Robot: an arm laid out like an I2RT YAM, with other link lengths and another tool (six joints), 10 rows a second.
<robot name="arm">
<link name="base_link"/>
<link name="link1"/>
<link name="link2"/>
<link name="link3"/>
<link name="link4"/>
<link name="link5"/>
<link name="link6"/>
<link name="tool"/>
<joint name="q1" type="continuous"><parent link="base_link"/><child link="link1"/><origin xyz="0 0 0.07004" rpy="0 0 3.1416"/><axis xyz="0 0 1"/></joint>
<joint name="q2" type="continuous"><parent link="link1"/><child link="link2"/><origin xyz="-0.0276 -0.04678 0.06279" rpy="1.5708 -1.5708 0"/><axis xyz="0 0 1"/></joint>
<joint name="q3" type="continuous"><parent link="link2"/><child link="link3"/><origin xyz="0 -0.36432 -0.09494" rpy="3.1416 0 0"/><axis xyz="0 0 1"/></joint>
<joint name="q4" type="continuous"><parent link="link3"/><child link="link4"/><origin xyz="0.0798 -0.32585 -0.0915" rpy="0 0 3.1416"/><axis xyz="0 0 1"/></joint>
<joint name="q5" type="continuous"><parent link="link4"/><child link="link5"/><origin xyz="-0.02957 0.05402 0.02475" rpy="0 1.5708 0"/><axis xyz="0 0 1"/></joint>
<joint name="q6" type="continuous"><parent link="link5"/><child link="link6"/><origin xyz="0 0.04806 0.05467" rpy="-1.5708 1.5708 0"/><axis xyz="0 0 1"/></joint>
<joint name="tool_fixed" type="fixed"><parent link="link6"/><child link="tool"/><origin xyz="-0.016 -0.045 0.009" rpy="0 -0.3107 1.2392"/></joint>
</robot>
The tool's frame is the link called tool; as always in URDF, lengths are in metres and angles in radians. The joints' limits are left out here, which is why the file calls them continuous.
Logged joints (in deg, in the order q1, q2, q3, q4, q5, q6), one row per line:
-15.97, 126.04, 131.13, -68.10, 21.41, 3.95
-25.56, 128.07, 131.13, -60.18, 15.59, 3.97
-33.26, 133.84, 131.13, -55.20, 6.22, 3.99
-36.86, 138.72, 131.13, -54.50, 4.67, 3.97
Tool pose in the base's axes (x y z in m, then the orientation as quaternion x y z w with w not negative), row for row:
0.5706, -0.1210, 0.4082, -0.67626, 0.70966, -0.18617, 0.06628
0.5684, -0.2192, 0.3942, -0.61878, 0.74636, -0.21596, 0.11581
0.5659, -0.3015, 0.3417, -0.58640, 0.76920, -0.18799, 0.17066
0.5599, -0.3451, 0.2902, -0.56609, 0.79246, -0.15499, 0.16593
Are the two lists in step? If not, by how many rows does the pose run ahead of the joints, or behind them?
They are in step.
